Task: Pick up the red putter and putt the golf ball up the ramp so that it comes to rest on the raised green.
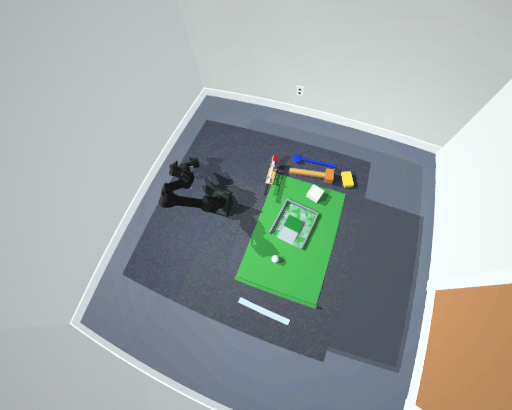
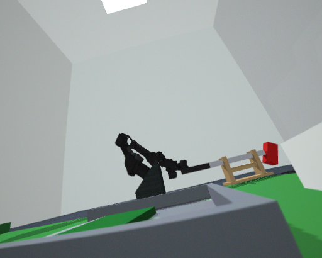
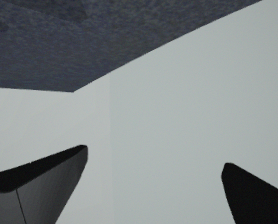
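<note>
Now: gripper tip 56 cm short of the red putter, 18 cm to the right of it and 6 cm above it. Also, from my gripper tip: blue tool: 77 cm ahead, 42 cm to the left, 11 cm below; then wooden putter stand: 56 cm ahead, 20 cm to the left, 8 cm below; then white golf ball: 83 cm ahead, 28 cm to the right, 10 cm below.
</note>
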